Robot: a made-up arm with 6 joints. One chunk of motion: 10 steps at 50 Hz.
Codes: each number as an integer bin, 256 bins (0 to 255) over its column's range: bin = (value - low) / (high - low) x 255, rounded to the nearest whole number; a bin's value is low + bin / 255 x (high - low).
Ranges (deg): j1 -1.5..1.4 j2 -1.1..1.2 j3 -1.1..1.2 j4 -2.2..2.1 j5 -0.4..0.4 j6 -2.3..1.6
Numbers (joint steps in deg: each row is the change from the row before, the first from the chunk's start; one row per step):
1: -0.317 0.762 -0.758 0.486 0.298 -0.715
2: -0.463 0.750 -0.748 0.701 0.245 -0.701
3: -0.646 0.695 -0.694 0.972 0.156 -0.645
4: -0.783 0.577 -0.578 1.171 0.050 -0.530
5: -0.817 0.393 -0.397 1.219 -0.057 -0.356
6: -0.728 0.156 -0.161 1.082 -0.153 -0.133
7: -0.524 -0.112 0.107 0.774 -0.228 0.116
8: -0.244 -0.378 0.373 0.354 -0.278 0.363
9: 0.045 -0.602 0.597 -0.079 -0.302 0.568
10: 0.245 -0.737 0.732 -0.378 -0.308 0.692
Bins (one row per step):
1: 104 206 38 159 222 104
2: 91 205 39 172 206 105
3: 75 199 45 188 177 108
4: 63 186 58 200 143 116
5: 60 166 78 203 109 127
6: 68 139 104 195 79 142
7: 86 110 134 176 55 158
8: 110 80 163 151 39 174
9: 136 55 188 126 31 188
10: 153 40 203 108 29 196

